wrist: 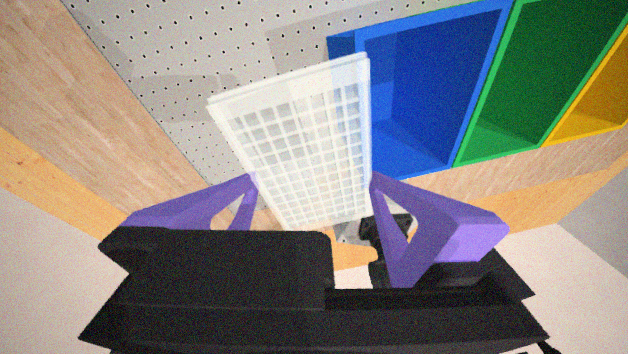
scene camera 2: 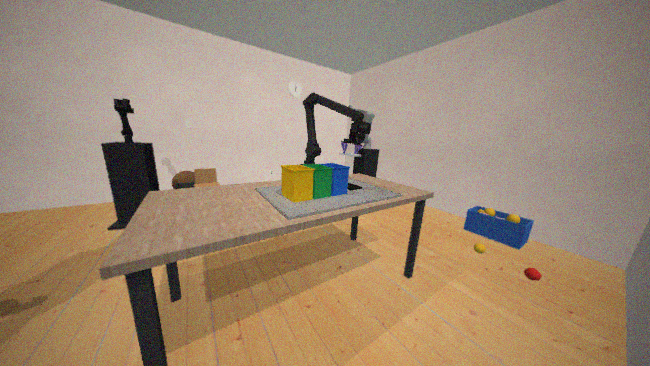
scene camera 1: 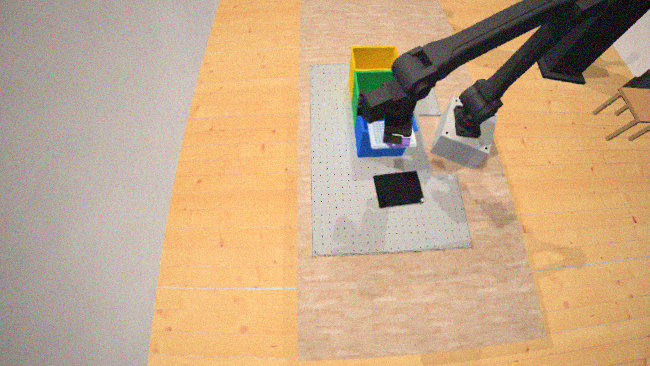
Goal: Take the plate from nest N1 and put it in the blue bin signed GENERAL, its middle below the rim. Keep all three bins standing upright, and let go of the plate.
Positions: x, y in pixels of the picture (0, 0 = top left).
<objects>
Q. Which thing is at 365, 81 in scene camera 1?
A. A green bin.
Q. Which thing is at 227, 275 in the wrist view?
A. My gripper.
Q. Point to a black nest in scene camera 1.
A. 400, 189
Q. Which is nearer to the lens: the yellow bin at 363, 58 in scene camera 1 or the blue bin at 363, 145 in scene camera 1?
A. The blue bin.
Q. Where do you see a green bin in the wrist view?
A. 541, 62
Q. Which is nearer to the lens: the white plate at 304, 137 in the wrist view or the blue bin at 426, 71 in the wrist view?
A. The white plate.
</objects>
